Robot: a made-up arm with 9 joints. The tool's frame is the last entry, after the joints.
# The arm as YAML. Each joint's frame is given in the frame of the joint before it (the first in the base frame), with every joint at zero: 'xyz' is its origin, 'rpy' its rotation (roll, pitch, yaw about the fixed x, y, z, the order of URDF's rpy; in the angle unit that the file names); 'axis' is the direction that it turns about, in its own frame. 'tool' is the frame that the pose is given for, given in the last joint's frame.
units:
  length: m
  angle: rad
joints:
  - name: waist
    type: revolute
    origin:
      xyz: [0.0, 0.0, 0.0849]
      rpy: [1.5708, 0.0, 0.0]
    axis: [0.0, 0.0, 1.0]
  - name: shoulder
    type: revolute
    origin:
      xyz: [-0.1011, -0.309, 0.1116]
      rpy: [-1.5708, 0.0, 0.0]
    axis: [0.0, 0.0, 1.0]
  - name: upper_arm
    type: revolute
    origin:
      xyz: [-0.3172, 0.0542, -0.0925]
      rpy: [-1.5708, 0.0, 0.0]
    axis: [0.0, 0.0, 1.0]
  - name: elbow
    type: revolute
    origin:
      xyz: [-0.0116, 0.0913, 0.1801]
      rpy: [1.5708, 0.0, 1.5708]
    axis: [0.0, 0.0, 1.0]
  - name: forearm
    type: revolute
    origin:
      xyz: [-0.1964, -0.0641, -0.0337]
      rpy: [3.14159, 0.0, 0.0]
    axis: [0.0, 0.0, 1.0]
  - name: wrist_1
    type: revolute
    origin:
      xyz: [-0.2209, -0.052, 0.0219]
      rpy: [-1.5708, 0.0, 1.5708]
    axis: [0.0, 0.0, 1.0]
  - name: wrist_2
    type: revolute
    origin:
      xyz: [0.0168, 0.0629, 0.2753]
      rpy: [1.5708, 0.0, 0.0]
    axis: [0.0, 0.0, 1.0]
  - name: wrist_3
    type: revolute
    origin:
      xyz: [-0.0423, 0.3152, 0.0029]
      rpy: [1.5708, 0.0, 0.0]
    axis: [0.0, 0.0, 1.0]
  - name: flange
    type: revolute
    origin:
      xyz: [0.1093, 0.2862, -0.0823]
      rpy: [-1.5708, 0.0, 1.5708]
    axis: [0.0, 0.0, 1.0]
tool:
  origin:
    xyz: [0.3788, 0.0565, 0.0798]
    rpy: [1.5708, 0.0, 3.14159]
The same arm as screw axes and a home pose.
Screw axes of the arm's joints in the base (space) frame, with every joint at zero. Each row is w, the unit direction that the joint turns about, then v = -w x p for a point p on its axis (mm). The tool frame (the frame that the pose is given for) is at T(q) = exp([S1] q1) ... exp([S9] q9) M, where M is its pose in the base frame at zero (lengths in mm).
S1 = (0, -1, 0, 84.9, 0, 0)
S2 = (0, 0, 1, -111.6, 101.1, 0)
S3 = (0, 1, 0, 316.6, 0, -418.3)
S4 = (1, 0, 0, 0, -407.9, -122.7)
S5 = (-1, 0, 0, 0, 211.5, 58.6)
S6 = (0, 0, 1, 110.6, 485.5, 0)
S7 = (-1, 0, 0, 0, -284.7, 93.8)
S8 = (0, 0, -1, -136.1, -425.5, 0)
S9 = (0, 1, 0, -682.2, 0, -711.7)
M: xyz -1090.5 106.6 738.7 (mm) rpy 0 0 0 (deg, as in URDF)

